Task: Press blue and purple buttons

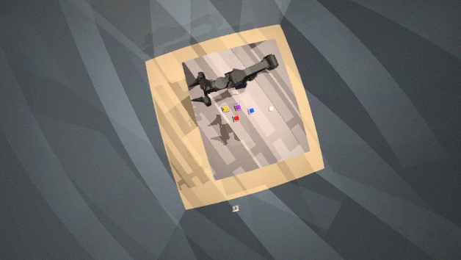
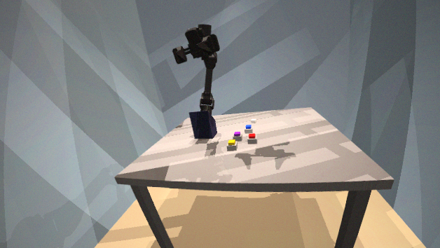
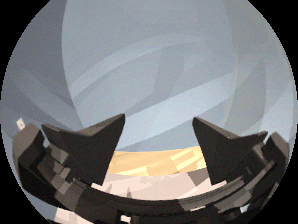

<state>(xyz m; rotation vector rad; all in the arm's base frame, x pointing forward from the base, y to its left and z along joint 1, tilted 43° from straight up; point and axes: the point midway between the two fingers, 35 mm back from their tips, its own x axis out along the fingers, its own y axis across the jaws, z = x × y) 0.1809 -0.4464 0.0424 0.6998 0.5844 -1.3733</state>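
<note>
Now: the blue button 90 mm ahead of my gripper tip, 390 mm to the left of it and 440 mm below it. From my gripper tip the other things lie so: red button 140 mm ahead, 260 mm to the left, 440 mm below; then purple button 50 mm ahead, 280 mm to the left, 440 mm below; then yellow button 50 mm ahead, 180 mm to the left, 440 mm below.
</note>
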